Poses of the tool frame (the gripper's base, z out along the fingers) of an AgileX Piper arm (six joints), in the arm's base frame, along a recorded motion.
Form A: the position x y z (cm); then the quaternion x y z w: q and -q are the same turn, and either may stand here.
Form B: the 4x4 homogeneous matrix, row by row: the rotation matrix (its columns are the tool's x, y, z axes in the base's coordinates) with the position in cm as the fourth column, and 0 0 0 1 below. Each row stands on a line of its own. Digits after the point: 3 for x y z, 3 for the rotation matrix.
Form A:
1: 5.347, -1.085, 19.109, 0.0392, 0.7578, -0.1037, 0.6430
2: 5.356, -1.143, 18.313, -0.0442, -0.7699, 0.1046, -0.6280
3: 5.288, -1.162, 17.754, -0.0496, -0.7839, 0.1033, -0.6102
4: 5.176, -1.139, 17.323, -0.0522, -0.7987, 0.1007, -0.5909
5: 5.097, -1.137, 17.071, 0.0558, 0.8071, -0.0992, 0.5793
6: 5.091, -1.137, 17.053, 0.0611, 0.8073, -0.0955, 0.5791
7: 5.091, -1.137, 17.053, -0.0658, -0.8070, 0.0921, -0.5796
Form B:
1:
-0.170, 0.193, 0.966, 5.347
-0.074, 0.975, -0.208, -1.085
-0.983, -0.107, -0.152, 19.109
0, 0, 0, 1

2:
-0.207, 0.199, 0.958, 5.356
-0.063, 0.974, -0.217, -1.143
-0.976, -0.106, -0.189, 18.313
0, 0, 0, 1

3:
-0.250, 0.204, 0.946, 5.288
-0.048, 0.974, -0.222, -1.162
-0.967, -0.101, -0.234, 17.754
0, 0, 0, 1

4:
-0.296, 0.202, 0.933, 5.176
-0.036, 0.974, -0.223, -1.139
-0.954, -0.099, -0.281, 17.323
0, 0, 0, 1

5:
-0.323, 0.205, 0.924, 5.097
-0.025, 0.974, -0.225, -1.137
-0.946, -0.095, -0.309, 17.071
0, 0, 0, 1

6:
-0.322, 0.209, 0.923, 5.091
-0.012, 0.974, -0.225, -1.137
-0.947, -0.083, -0.311, 17.053
0, 0, 0, 1

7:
-0.319, 0.213, 0.923, 5.091
-0.001, 0.974, -0.225, -1.137
-0.948, -0.072, -0.311, 17.053
0, 0, 0, 1

